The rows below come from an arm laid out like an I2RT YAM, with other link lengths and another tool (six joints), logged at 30 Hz.
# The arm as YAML. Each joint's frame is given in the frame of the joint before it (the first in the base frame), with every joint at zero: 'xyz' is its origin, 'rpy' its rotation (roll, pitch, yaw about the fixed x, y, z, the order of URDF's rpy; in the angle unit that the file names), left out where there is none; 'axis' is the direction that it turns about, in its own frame. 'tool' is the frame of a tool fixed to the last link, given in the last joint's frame.
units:
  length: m
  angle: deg
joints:
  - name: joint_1
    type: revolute
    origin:
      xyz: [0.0, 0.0, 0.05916]
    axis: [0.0, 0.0, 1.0]
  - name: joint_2
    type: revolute
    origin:
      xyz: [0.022, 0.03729, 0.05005]
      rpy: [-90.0, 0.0, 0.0]
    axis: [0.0, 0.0, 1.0]
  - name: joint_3
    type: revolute
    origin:
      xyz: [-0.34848, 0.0, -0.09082]
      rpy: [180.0, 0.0, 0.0]
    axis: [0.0, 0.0, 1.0]
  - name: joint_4
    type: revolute
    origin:
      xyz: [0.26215, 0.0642, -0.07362]
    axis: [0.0, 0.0, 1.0]
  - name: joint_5
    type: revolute
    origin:
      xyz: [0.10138, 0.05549, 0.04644]
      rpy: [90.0, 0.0, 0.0]
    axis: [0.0, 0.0, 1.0]
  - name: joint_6
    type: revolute
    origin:
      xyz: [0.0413, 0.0, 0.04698]
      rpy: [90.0, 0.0, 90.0]
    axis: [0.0, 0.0, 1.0]
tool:
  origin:
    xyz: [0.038, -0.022, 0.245]
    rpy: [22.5, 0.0, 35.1]
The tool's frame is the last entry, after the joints.
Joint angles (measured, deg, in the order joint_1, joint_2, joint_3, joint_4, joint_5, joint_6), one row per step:
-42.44, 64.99, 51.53, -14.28, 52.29, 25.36
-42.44, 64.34, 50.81, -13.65, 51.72, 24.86
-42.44, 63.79, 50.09, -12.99, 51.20, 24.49
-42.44, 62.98, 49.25, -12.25, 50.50, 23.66
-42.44, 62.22, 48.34, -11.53, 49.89, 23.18
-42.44, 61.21, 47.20, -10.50, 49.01, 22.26
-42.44, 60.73, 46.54, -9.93, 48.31, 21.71
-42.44, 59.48, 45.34, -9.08, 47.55, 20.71
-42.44, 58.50, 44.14, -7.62, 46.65, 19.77
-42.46, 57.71, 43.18, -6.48, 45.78, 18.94
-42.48, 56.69, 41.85, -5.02, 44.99, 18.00
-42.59, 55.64, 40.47, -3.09, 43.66, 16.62
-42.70, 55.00, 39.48, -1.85, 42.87, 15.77
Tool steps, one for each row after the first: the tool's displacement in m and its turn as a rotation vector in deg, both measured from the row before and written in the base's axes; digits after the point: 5 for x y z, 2 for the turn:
0.00085, 0.00116, -0.00069, -0.12, -0.12, 0.65
0.00091, 0.00096, -0.00113, -0.11, -0.17, 0.57
0.00115, 0.00144, -0.00033, -0.16, 0.06, 0.86
0.00067, 0.00159, -0.00135, -0.14, -0.14, 0.68
0.00152, 0.00188, -0.00079, -0.26, -0.03, 1.05
0.00205, 0.00077, -0.00149, -0.02, 0.05, 0.79
0.00012, 0.00287, -0.00033, -0.33, 0.09, 0.97
0.00222, 0.00156, 0.00049, -0.55, -0.24, 1.08
0.00232, 0.00125, 0.00022, -0.41, -0.13, 1.00
0.00129, 0.00197, -0.00009, -0.58, -0.12, 0.95
0.00368, 0.00141, 0.00152, -0.80, -0.13, 1.47
0.00171, 0.00098, -0.00001, -0.46, 0.01, 0.83

